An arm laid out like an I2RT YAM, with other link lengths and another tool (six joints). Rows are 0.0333 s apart.
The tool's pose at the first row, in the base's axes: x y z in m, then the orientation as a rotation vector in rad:
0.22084 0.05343 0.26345 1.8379 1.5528 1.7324
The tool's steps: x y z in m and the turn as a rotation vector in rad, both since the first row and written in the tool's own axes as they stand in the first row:
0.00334 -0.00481 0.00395 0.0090 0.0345 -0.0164
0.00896 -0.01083 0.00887 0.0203 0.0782 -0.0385
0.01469 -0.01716 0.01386 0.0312 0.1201 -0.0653
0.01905 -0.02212 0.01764 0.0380 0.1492 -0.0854
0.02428 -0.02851 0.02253 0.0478 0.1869 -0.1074
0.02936 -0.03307 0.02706 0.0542 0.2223 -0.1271
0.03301 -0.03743 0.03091 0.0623 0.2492 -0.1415
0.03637 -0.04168 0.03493 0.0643 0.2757 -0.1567
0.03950 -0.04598 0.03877 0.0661 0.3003 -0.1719
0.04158 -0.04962 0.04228 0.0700 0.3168 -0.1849
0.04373 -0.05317 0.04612 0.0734 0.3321 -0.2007
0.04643 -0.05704 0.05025 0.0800 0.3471 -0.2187
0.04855 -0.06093 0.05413 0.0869 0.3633 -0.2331
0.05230 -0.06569 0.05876 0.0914 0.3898 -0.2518
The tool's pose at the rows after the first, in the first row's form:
0.22070 0.06001 0.26089 1.8036 1.5865 1.7619
0.22018 0.06931 0.25859 1.7572 1.6294 1.7982
0.21953 0.07886 0.25611 1.7052 1.6736 1.8296
0.21894 0.08619 0.25413 1.6662 1.7039 1.8505
0.21828 0.09534 0.25133 1.6195 1.7413 1.8785
0.21836 0.10340 0.24986 1.5746 1.7721 1.9059
0.21831 0.10996 0.24784 1.5418 1.7988 1.9252
0.21852 0.11635 0.24567 1.5054 1.8181 1.9461
0.21861 0.12249 0.24337 1.4699 1.8363 1.9646
0.21903 0.12740 0.24099 1.4438 1.8531 1.9740
0.21974 0.13248 0.23862 1.4150 1.8703 1.9805
0.22040 0.13826 0.23627 1.3849 1.8922 1.9836
0.22097 0.14348 0.23362 1.3578 1.9127 1.9899
0.22131 0.15069 0.23114 1.3162 1.9352 2.0056

